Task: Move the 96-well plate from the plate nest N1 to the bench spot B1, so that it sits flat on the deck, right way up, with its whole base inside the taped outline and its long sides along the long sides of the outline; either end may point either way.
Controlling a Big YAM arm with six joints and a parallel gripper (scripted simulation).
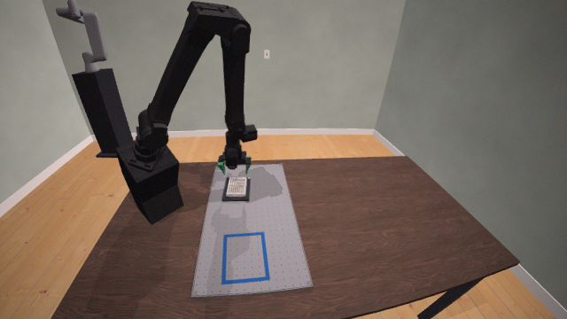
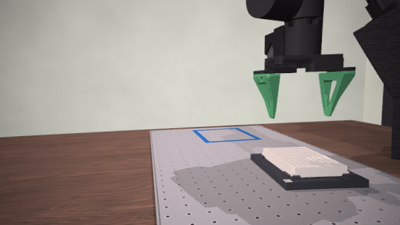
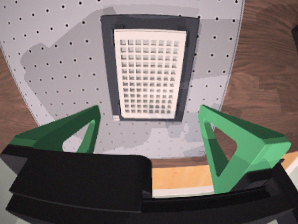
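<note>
Now: the white 96-well plate 8 cm below my hand. Round my hand: dark plate nest (10 cm below).
</note>
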